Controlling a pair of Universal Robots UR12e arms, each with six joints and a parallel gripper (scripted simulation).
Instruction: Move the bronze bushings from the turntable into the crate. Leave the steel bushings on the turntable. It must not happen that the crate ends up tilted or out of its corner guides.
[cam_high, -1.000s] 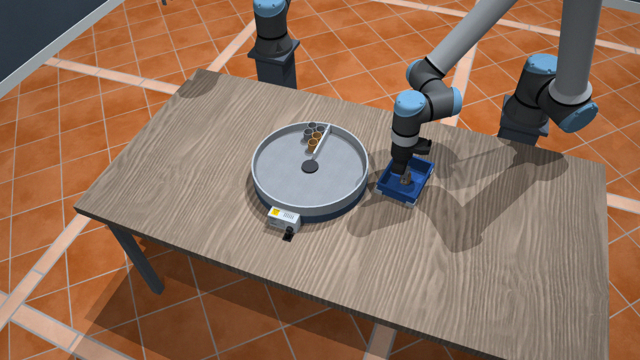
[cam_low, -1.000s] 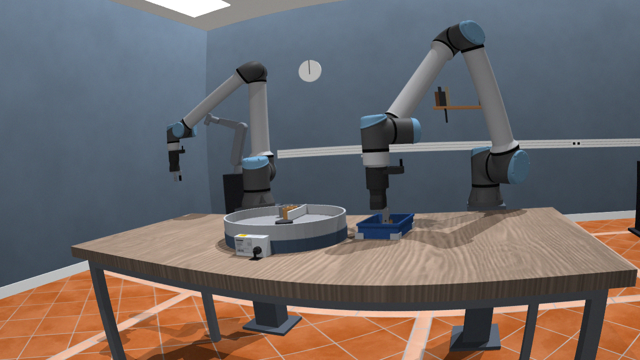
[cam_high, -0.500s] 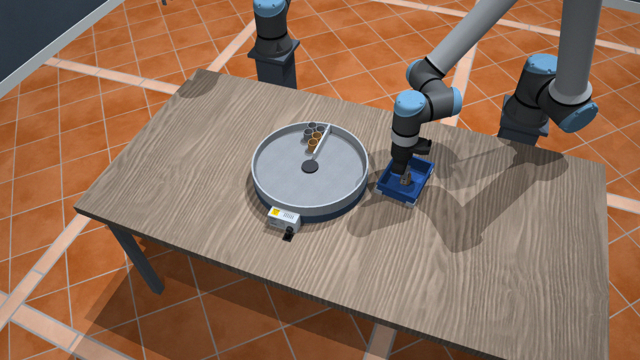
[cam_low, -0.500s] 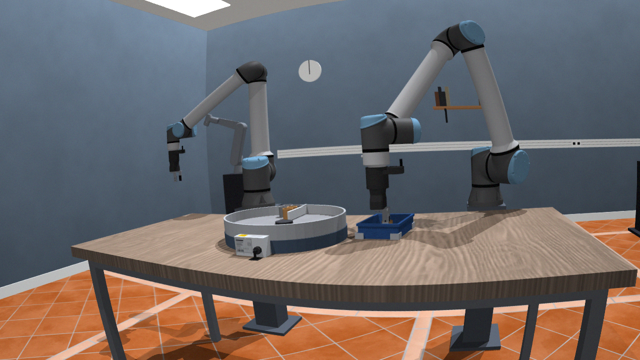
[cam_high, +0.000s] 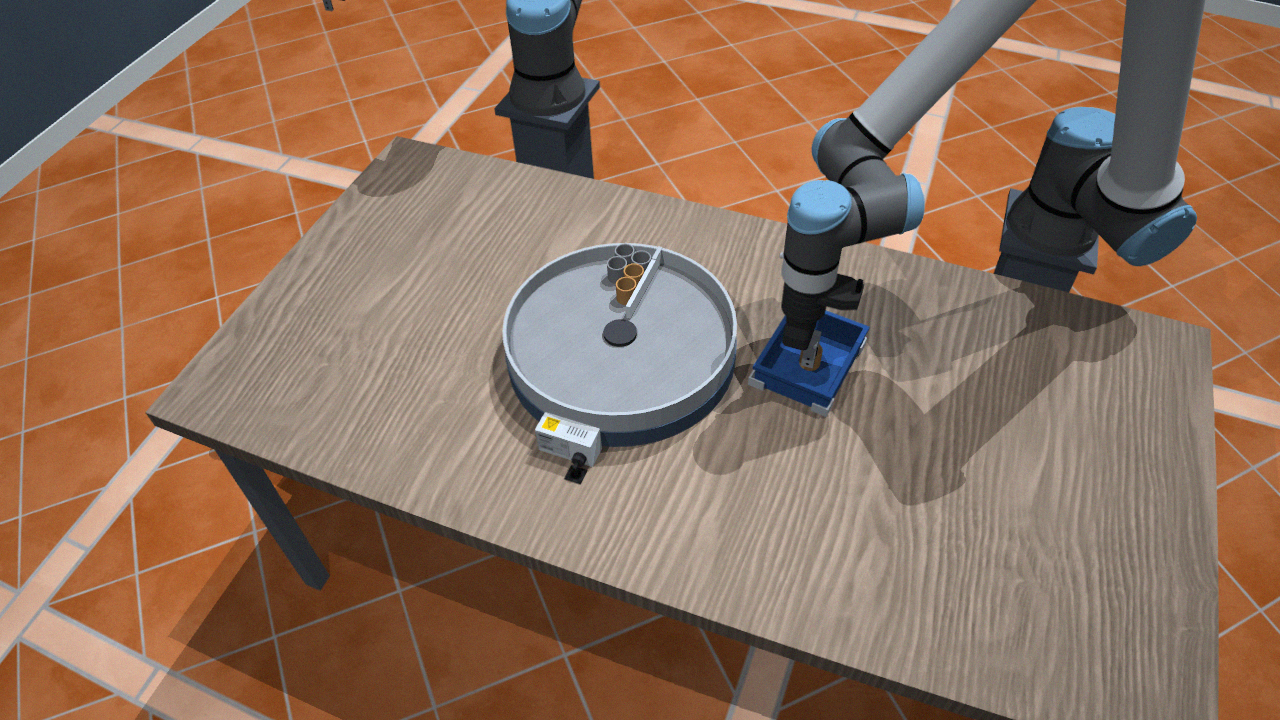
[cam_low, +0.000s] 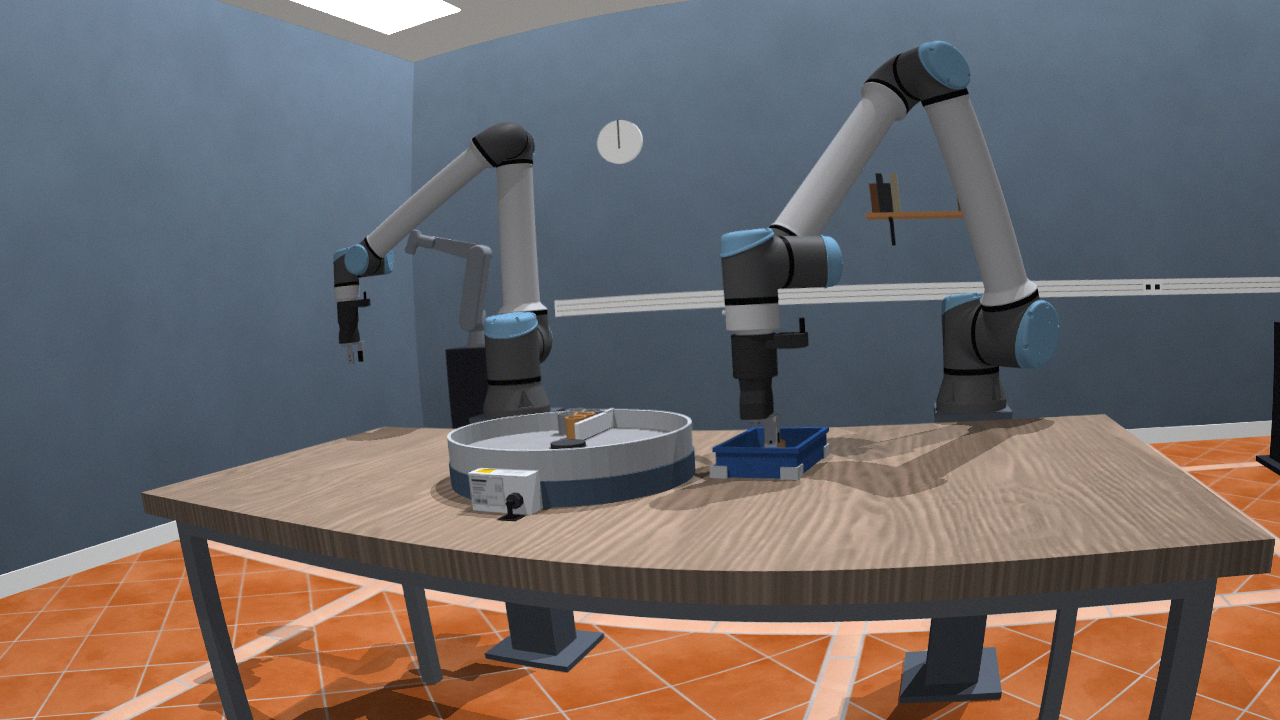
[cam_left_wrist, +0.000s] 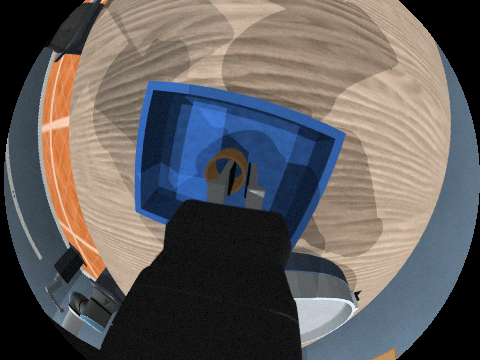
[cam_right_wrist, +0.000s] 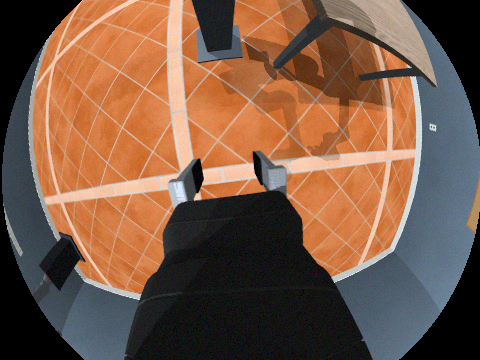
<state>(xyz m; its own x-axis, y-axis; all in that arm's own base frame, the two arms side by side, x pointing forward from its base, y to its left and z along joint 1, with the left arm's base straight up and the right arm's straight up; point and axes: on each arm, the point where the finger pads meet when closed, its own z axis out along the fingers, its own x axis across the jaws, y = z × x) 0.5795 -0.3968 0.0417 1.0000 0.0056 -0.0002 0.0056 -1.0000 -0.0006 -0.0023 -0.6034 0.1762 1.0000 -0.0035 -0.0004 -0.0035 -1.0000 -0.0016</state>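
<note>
The blue crate is 2 cm below my left hand and 2 cm behind it.
</note>
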